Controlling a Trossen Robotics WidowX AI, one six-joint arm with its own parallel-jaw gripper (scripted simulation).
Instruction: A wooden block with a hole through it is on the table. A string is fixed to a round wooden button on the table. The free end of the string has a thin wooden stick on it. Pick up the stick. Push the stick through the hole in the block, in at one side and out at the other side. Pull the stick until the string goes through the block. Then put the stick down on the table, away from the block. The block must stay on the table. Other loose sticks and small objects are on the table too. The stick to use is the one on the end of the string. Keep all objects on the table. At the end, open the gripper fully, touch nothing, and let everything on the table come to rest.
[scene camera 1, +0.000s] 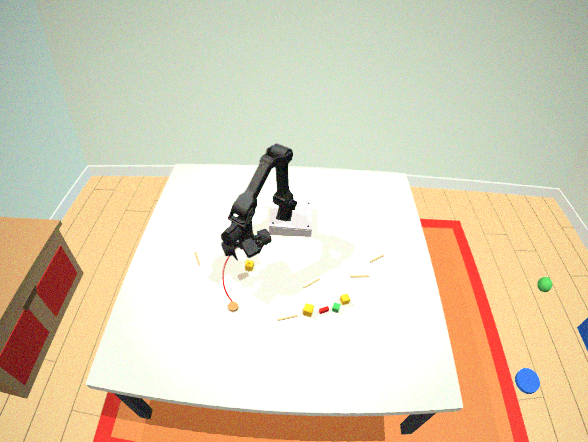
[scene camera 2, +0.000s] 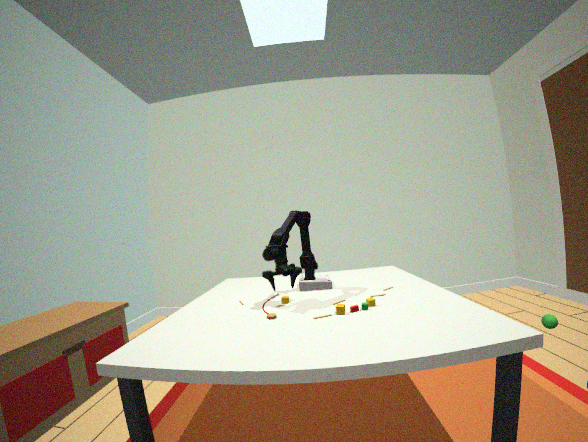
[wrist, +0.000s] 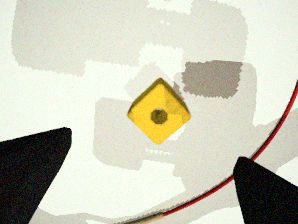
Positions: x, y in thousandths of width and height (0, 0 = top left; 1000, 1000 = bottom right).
Labels:
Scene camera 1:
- gripper: 421, 580
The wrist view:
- gripper: 522, 685
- yellow block: 532, 560

